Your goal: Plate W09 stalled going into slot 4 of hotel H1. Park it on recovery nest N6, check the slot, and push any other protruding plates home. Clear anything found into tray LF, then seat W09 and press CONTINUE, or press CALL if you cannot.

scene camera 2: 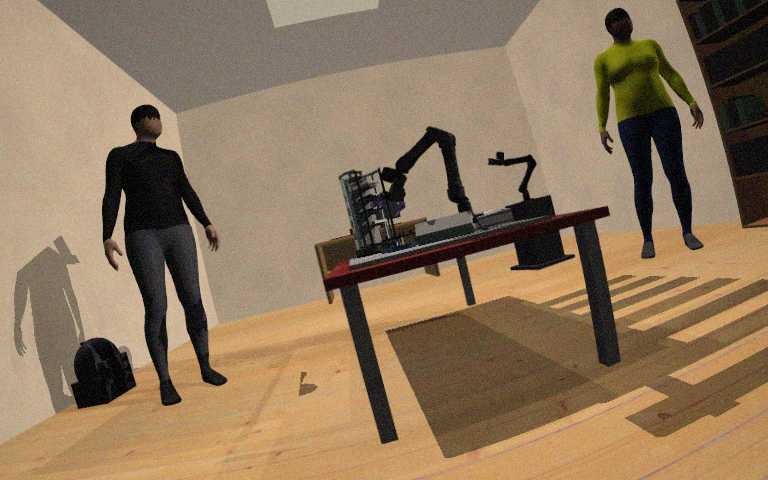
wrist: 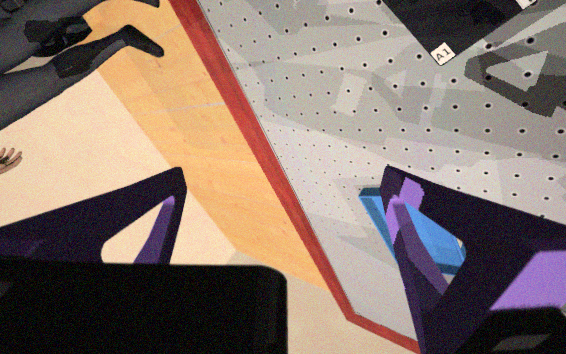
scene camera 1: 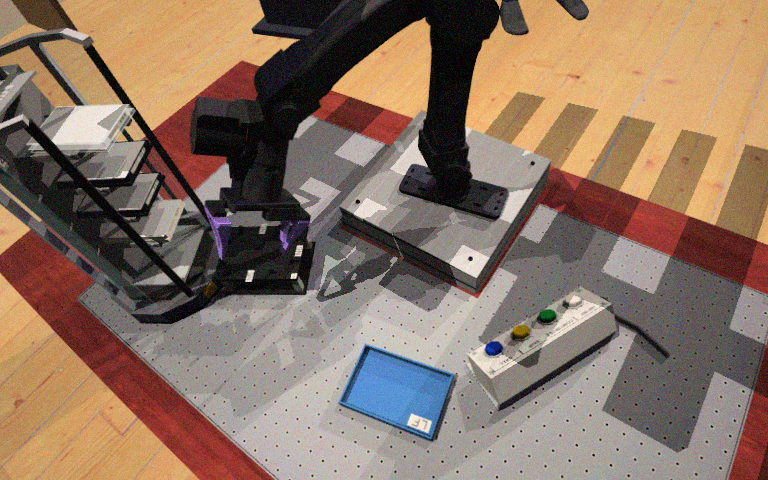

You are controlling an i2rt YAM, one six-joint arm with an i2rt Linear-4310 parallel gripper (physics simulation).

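Places are measured from the arm's base along level axes (x down, y left, z ahead), in centimetres.
Pixels of known places: gripper, fingertip midpoint: (scene camera 2: 385, 213) (wrist: 283, 177) (scene camera 1: 253, 256); arm's base at its link origin: (scene camera 1: 452, 192).
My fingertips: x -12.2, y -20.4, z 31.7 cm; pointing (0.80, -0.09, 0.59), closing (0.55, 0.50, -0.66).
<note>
Ahead of a thing's pixels: the offset from my fingertips to its top centre. "*": to the spot under its first point.
Hotel H1 (scene camera 1: 116, 87) (scene camera 2: 347, 209) is the dark-posted rack at the left, holding a white plate @(dx -20.5, dy -22.7, dz -0.9 cm) (scene camera 1: 84, 125), two dark plates @(dx -13.2, dy -23.8, dz -0.5 cm) (scene camera 1: 107, 161) @(dx -6.1, dy -25.5, dz +0.2 cm) (scene camera 1: 127, 195) and a lighter plate @(dx +1.0, dy -25.6, dz +0.2 cm) (scene camera 1: 164, 220) below. Plate and slot markings are unreadable, so I cannot tell which is W09. My gripper (scene camera 1: 253, 251) (wrist: 283, 177) is open, with purple fingers beside the hotel, over or just behind a black block @(dx +10.5, dy -8.4, dz -6.6 cm) (scene camera 1: 263, 274). I cannot tell if this is nest N6. Blue tray LF @(dx +16.4, dy +24.9, dz +5.9 cm) (scene camera 1: 396, 387) (wrist: 432, 237) has a bare floor. The button box @(dx +9.7, dy +43.6, dz -8.7 cm) (scene camera 1: 557, 356) has blue, yellow, green and white buttons.
The arm stands on a grey base block (scene camera 1: 509, 169) behind the tray. A dark cable @(* dx +17.7, dy +58.0, dz -17.6 cm) (scene camera 1: 642, 333) leaves the button box. A dark object with an A1 label @(* dx +12.1, dy +0.6, dz -4.2 cm) (wrist: 442, 53) shows at the wrist view's top. People (scene camera 2: 155, 192) (scene camera 2: 645, 84) stand beyond the red-edged table (scene camera 2: 481, 246).
</note>
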